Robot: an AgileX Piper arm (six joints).
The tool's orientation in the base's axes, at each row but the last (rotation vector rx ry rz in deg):
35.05, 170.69, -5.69
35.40, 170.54, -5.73
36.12, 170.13, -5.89
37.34, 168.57, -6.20
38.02, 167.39, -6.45
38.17, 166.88, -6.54
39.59, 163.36, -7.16
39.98, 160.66, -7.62
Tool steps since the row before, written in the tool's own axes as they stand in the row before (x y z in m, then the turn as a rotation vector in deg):
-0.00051, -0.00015, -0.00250, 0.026, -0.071, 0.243
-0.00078, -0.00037, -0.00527, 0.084, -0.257, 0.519
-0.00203, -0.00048, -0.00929, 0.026, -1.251, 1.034
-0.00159, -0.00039, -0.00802, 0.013, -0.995, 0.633
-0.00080, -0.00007, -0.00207, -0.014, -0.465, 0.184
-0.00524, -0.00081, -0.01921, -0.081, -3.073, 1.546
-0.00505, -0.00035, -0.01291, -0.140, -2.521, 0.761
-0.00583, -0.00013, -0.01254, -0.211, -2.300, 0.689
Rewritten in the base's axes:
0.00020, -0.00013, 0.00254, -0.032, -0.075, -0.241
0.00012, -0.00020, 0.00534, -0.136, -0.246, -0.513
0.00083, -0.00044, 0.00947, -0.444, -1.221, -0.974
0.00040, -0.00024, 0.00817, -0.366, -0.956, -0.586
0.00043, -0.00019, 0.00217, -0.167, -0.444, -0.160
0.00181, -0.00089, 0.01983, -1.071, -2.962, -1.387
0.00193, -0.00088, 0.01370, -0.905, -2.397, -0.627
0.00220, -0.00089, 0.01362, -0.755, -2.223, -0.545

